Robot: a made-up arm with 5 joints.
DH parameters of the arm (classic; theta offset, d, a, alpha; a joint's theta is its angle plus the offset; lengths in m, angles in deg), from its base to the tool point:
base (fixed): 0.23 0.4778 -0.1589 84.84
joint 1: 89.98 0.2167 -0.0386 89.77
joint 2: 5.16 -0.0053 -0.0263 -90
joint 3: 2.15 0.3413 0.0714 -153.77
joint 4: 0 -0.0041 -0.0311 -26.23
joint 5: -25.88 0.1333 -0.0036 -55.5
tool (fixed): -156.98 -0.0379 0 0
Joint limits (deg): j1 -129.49..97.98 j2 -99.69..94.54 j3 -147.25..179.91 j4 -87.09..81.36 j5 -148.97..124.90
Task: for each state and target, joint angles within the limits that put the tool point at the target. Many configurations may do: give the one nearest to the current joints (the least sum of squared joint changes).
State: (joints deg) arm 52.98 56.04 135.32 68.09 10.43
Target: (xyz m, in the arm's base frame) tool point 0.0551 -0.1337 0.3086
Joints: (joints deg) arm 46.38 88.29 135.31 39.15 19.39
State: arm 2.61 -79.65 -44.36 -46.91 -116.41
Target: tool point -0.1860 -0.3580 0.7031
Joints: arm 41.00 -41.51 -50.57 -86.66 -133.47
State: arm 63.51 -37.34 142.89 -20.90 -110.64
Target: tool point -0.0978 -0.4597 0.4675
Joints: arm 91.12 -20.01 171.66 -25.64 -113.29
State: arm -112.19 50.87 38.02 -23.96 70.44
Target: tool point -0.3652 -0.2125 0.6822
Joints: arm -117.97 82.89 41.75 -20.13 59.36
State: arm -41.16 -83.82 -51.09 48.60 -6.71
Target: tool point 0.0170 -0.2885 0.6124
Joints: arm -66.18 -68.19 -57.08 47.20 -5.63
